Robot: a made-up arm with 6 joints.
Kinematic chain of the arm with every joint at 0, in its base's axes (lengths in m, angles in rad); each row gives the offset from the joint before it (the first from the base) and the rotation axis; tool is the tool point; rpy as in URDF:
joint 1: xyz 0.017 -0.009 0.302 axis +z
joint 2: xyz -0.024 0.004 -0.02 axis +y
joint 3: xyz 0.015 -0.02 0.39 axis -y
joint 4: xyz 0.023 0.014 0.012 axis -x
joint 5: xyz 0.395 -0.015 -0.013 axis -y
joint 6: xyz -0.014 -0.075 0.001 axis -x
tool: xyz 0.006 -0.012 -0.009 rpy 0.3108 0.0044 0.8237
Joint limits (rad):
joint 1: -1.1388..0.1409
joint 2: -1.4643..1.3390
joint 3: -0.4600..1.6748
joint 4: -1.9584..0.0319
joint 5: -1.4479..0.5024
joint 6: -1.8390..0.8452
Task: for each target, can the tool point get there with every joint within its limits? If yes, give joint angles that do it. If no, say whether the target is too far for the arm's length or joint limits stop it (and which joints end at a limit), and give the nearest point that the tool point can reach.
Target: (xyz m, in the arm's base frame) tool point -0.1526 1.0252 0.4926
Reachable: no: too far | nearest point -0.2711 0.7597 0.4517 | short by 0.294 m
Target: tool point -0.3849 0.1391 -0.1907
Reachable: no: joint limits stop it (at a limit: joint 1, joint 2, joint 3, joint 5, joint 6) | nearest point 0.0465 -0.2009 -0.0352 | short by 0.571 m
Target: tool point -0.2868 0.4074 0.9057
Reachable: yes | joints -1.0419 -0.9022 1.2854 -0.6366 0.2479 -1.5180
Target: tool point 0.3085 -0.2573 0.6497
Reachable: yes | joints -0.5770 -0.0496 0.0328 -0.7633 -0.6689 -1.5663
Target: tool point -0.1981 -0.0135 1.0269
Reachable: yes | joints -0.3117 -0.5897 1.0174 -0.3505 0.1050 -1.4928
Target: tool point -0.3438 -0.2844 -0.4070
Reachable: no: joint limits stop it (at a limit: joint 1, joint 2, joint 3, joint 5, joint 6) | nearest point 0.0286 -0.2839 -0.0509 | short by 0.515 m
